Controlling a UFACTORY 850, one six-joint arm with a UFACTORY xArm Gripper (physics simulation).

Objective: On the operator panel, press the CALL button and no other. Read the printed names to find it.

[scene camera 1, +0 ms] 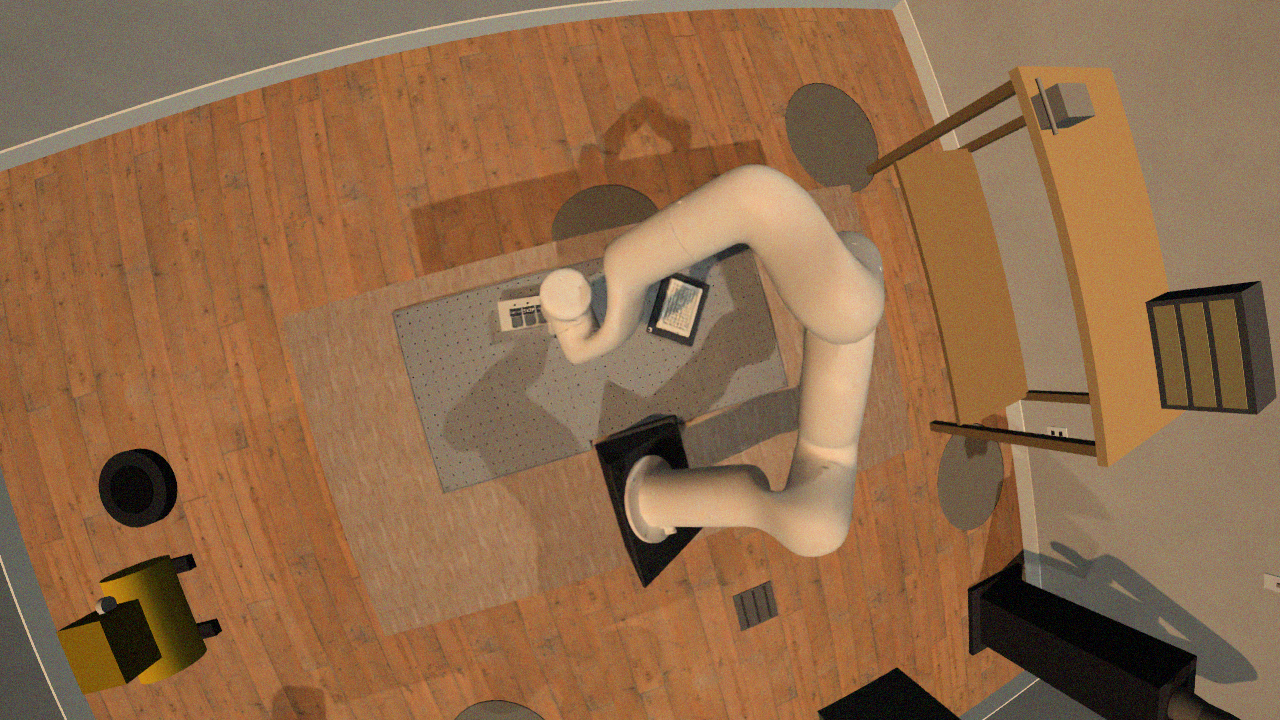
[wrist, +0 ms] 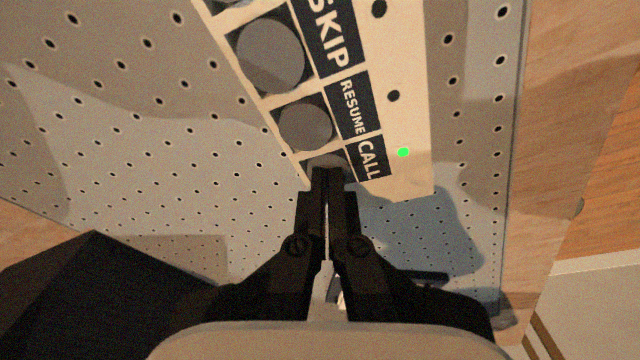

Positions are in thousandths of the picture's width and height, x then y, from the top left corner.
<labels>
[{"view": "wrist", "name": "gripper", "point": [510,518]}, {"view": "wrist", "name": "resume button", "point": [479,346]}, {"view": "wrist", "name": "call button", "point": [526,443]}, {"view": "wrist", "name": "skip button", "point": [424,154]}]
</labels>
